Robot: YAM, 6 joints.
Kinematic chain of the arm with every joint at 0, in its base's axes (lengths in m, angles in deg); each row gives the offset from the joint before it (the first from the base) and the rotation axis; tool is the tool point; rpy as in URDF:
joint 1: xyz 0 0 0.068 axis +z
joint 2: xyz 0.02 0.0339 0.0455 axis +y
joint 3: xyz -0.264 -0.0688 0 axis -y
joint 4: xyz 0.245 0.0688 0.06 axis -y
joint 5: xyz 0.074 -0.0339 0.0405 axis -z
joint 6: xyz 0.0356 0 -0.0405 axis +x
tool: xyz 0 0 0 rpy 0 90 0
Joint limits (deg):
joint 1: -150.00..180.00
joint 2: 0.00..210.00
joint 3: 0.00..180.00
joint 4: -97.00..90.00
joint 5: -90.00..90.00
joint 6: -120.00..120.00
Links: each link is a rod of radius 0.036 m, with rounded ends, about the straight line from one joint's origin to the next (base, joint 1, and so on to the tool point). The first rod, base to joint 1, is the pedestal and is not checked.
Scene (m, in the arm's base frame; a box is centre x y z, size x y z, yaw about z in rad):
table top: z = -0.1
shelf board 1: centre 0.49 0 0.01 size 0.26 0.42 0.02 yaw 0.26
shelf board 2: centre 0.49 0 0.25 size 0.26 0.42 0.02 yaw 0.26
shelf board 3: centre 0.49 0 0.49 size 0.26 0.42 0.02 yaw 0.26
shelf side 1: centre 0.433 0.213 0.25 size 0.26 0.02 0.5 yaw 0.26
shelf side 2: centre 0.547 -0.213 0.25 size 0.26 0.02 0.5 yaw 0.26
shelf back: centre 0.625 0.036 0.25 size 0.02 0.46 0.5 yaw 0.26
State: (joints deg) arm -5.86 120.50 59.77 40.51 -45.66 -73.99
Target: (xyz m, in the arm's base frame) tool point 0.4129 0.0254 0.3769
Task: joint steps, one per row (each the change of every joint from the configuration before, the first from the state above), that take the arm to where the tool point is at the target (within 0.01 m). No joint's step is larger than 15 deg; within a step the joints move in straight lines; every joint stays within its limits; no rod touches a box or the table.
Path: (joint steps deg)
1: -1.67 -8.54 -13.45 -5.82 -0.93 -9.79
2: -1.67 -8.54 -13.44 -5.81 -0.92 -9.79
3: -1.67 -8.54 -13.45 -5.82 -0.93 -9.79
4: -0.01 -10.03 9.00 7.64 -0.78 9.79
5: -0.01 -10.03 9.01 7.63 -0.79 9.79
6: -0.02 -10.03 9.00 7.64 -0.78 9.79
7: 3.65 12.21 11.08 -0.24 1.90 0.00
8: 3.64 12.20 11.08 -0.24 1.89 0.00
9: 3.65 12.21 11.08 -0.24 1.90 0.00

